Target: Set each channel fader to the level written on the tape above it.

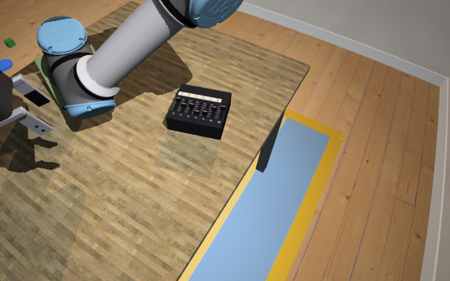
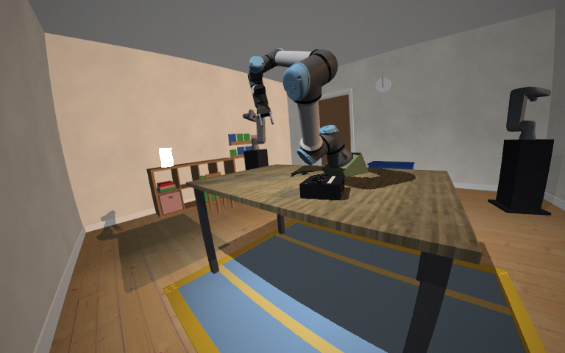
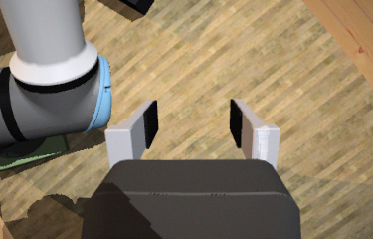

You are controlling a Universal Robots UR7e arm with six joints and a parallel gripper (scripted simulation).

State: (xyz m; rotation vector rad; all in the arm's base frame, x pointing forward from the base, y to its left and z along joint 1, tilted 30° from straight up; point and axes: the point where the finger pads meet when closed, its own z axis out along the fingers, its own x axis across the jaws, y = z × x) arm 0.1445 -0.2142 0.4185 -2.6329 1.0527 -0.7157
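Now: the channel 5 fader cap 30 cm to the left of my hand, 26 cm below it and 17 cm ahead of it. The rest, counted from my hand: channel 6 fader cap (33 cm to the left, 26 cm below, 19 cm ahead); master fader cap (34 cm to the left, 26 cm below, 21 cm ahead).
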